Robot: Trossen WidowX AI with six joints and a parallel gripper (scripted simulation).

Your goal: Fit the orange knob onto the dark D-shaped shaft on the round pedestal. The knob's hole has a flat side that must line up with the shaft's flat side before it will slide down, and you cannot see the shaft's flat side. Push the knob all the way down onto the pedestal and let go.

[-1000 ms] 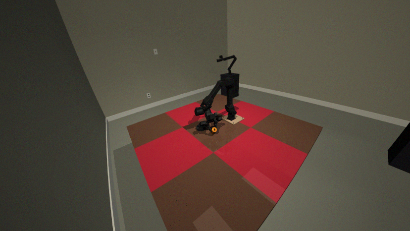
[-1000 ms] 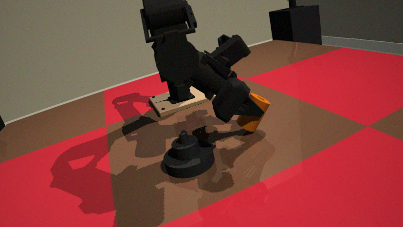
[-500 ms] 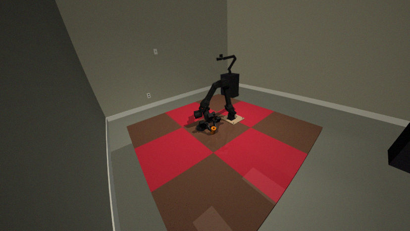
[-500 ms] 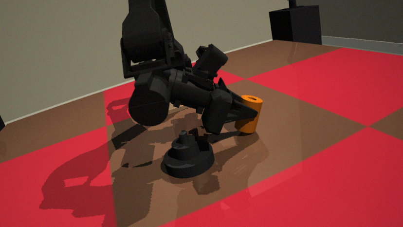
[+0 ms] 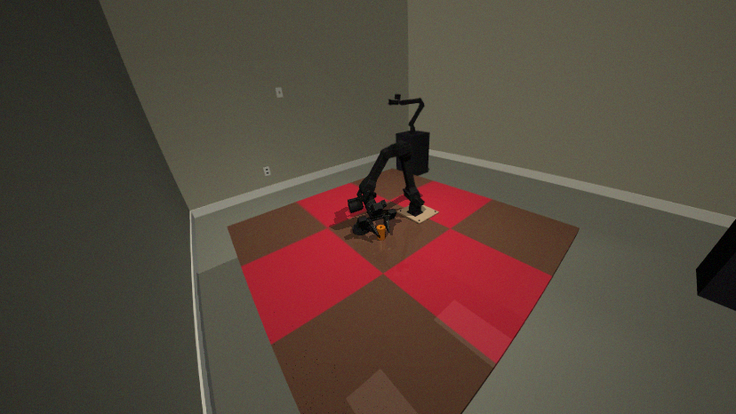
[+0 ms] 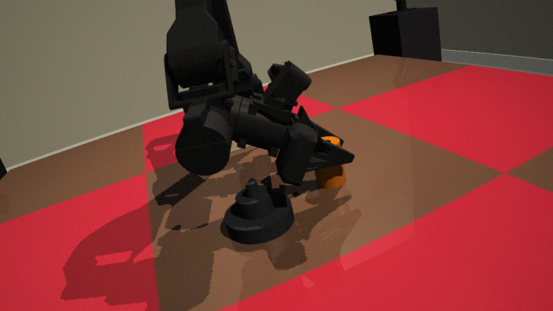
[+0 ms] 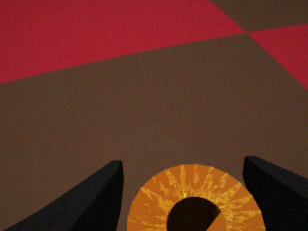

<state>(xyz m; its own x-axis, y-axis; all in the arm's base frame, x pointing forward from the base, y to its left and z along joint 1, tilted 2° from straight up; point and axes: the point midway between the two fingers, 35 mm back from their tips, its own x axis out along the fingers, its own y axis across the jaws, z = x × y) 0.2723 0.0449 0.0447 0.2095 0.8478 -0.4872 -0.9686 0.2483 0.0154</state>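
The orange knob lies 1 cm behind my gripper tip, 3 cm to the right of it and 1 cm below it. From my gripper tip the other things lie so: dark round pedestal 3 cm ahead, 14 cm to the right, 1 cm below.
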